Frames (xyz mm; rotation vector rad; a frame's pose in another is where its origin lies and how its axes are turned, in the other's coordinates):
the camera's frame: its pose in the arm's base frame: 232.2 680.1 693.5 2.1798 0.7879 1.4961
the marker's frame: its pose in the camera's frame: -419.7 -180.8 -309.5 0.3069 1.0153 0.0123
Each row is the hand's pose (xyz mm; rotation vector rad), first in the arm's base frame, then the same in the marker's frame.
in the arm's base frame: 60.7 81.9 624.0 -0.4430 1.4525 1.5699
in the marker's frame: -90.1 573.3 -103.5 0.0508 0.4232 -1.7331
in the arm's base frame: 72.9 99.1 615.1 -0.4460 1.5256 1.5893
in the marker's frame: -100.5 563.1 -85.8 0.1188 0.4409 -1.6944
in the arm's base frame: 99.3 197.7 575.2 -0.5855 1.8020 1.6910
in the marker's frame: -125.5 489.2 -8.8 0.3813 0.6222 -1.5403
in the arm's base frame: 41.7 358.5 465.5 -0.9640 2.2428 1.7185
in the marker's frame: -140.7 293.0 41.0 0.8202 0.9479 -1.3239
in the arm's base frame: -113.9 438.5 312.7 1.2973 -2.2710 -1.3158
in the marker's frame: -148.6 76.0 -41.6 1.2588 1.2724 -1.1543
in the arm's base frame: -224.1 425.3 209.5 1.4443 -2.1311 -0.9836
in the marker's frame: -165.6 -29.3 -149.3 1.5095 1.4682 -1.0805
